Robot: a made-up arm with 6 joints.
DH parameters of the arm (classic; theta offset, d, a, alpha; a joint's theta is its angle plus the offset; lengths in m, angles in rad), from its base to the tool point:
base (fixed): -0.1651 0 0.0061 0
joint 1: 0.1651 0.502 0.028 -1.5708
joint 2: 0.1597 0 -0.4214 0
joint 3: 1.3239 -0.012 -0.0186 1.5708
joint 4: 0 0.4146 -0.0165 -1.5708
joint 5: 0 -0.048 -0.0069 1.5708
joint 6: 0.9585 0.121 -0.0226 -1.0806
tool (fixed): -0.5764 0.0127 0 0
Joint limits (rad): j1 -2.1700..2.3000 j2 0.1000..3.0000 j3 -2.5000..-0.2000 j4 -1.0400..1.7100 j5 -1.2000..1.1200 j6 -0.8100..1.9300
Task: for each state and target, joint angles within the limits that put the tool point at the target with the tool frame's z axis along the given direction. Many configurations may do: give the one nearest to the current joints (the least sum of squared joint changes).
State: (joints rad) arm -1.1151 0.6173 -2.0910 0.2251 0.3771 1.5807
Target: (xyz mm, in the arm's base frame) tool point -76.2 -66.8 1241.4 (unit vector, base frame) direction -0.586 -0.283 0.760
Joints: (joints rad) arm -1.3959 0.7086 -1.6519 -0.1440 0.7037 1.4470
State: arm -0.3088 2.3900 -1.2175 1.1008 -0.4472 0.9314
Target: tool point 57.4 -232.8 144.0 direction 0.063 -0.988 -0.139
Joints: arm -0.6741 2.8364 -0.5511 0.9172 -0.7733 0.5585
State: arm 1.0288 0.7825 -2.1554 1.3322 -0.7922 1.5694
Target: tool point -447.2 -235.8 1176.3 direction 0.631 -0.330 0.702
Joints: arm 0.4313 0.2053 -2.0510 1.4518 0.0633 1.5630
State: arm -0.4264 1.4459 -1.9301 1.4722 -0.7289 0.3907
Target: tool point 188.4 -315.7 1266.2 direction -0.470 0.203 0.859
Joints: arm -0.6914 1.2547 -1.8226 0.8504 -0.4864 -0.2033
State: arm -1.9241 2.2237 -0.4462 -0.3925 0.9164 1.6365
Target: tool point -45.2 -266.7 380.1 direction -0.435 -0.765 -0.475
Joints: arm -1.3923 1.7830 -0.2000 -0.8880 0.5265 1.9155
